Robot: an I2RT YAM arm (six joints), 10 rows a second.
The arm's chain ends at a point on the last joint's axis. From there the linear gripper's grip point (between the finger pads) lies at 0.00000 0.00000 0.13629 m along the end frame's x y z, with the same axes.
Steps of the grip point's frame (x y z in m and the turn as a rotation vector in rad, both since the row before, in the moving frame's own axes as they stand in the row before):
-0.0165 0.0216 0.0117 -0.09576 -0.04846 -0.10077
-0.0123 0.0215 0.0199 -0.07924 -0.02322 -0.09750
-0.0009 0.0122 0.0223 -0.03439 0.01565 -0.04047
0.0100 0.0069 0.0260 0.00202 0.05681 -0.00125
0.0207 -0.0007 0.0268 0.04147 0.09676 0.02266
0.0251 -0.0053 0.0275 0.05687 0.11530 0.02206
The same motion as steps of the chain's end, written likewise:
-0.0106 0.0083 0.0125 -0.09576 -0.04846 -0.10077
-0.0097 0.0106 0.0204 -0.07924 -0.02322 -0.09750
-0.0031 0.0076 0.0224 -0.03439 0.01565 -0.04047
0.0023 0.0072 0.0262 0.00202 0.05681 -0.00125
0.0075 0.0048 0.0276 0.04147 0.09676 0.02266
0.0093 0.0023 0.0286 0.05687 0.11530 0.02206

